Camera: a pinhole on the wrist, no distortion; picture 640 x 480 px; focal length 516.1 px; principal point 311.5 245.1 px. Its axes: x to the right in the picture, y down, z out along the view. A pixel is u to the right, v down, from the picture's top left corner.
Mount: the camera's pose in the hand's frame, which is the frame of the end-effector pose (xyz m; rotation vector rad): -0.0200 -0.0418 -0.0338 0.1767 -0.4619 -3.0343
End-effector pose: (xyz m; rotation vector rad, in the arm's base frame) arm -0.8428 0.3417 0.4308 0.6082 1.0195 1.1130
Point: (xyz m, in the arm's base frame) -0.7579 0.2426 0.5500
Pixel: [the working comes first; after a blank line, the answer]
In the camera's frame: 0.0843 -0.0235 0.1792

554 177
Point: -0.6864 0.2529 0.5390
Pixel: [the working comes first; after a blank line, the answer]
In the camera's frame: 0.0613 0.0303 0.2229

453 315
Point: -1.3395 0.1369 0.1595
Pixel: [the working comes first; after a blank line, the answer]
In the camera's frame: 0.1779 -0.1323 -0.5146

behind the camera
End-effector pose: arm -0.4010 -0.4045 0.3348 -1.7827 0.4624 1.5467
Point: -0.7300 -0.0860 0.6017
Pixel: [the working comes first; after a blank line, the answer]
In the camera's frame: 0.1981 0.1578 0.4840

523 413
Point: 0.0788 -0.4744 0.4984
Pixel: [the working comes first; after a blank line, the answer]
In the camera's frame: 0.1063 0.1611 -0.4144

behind the camera
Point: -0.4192 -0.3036 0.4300
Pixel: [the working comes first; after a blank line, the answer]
In the camera's frame: 0.0476 0.0712 0.1055

outside the picture
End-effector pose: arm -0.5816 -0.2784 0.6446 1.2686 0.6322 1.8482
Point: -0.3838 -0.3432 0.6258
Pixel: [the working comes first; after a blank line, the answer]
In the camera's frame: 0.0579 0.0602 0.2109

453 392
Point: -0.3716 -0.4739 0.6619
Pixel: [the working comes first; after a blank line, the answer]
In the camera's frame: 0.1370 -0.0280 0.2780

566 193
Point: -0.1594 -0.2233 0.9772
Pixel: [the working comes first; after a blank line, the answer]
In the camera's frame: -0.2292 0.0531 0.5360

91 296
